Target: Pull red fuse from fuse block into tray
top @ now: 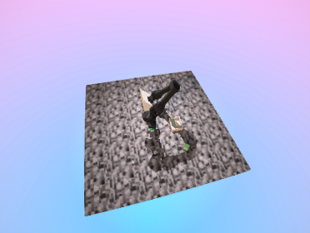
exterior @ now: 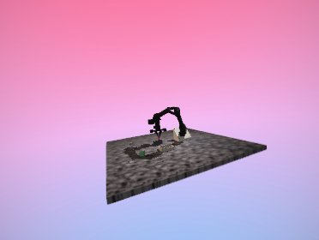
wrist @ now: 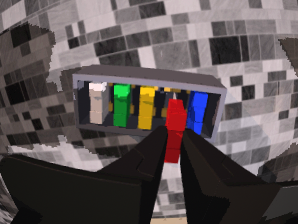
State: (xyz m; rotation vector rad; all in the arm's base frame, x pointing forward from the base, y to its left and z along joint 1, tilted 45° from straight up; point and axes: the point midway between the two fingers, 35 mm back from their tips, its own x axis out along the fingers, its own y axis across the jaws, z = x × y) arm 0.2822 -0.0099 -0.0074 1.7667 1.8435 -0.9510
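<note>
My gripper tip is now 40 mm above the yellow fuse and 20 mm short of it. The rest, counted from my gripper tip: red fuse (10 mm below); then green fuse (40 mm below, 30 mm ahead, 10 mm to the right); then blue fuse (40 mm below, 20 mm behind).
</note>
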